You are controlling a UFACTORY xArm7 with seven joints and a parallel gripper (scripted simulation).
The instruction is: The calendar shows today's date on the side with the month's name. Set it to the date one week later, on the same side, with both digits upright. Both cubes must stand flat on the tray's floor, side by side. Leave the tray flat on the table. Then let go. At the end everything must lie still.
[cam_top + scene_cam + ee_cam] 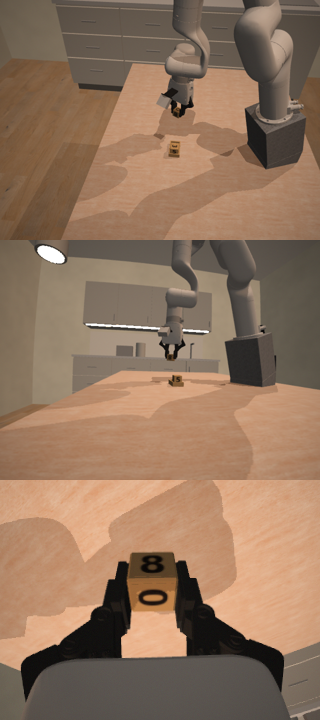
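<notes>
Now: the wooden cube 10 mm below my hand.
</notes>
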